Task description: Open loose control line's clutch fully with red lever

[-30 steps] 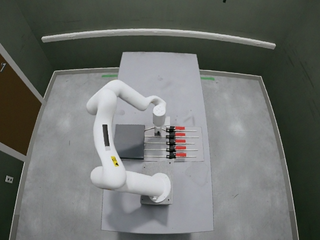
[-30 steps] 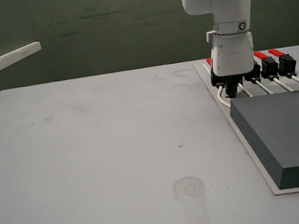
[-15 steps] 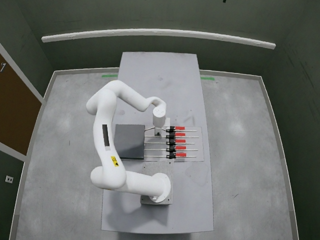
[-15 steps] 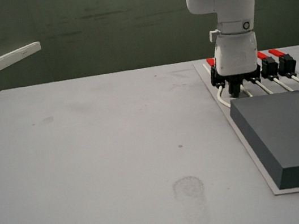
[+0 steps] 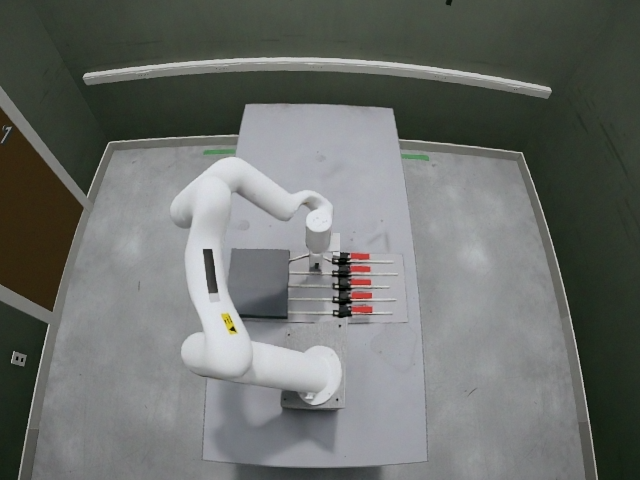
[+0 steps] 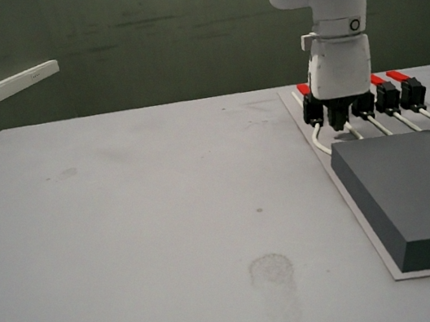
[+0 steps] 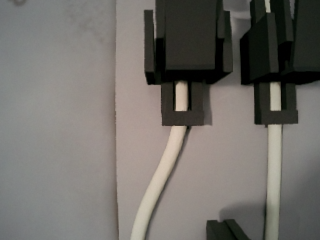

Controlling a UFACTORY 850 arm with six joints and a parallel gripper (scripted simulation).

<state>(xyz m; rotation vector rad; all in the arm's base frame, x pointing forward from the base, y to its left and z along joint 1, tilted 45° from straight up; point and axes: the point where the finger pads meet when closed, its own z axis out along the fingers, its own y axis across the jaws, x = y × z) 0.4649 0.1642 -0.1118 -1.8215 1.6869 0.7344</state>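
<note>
The thin pale baseplate lies 7 cm behind my hand, 26 cm to the right of it and 4 cm below it.
</note>
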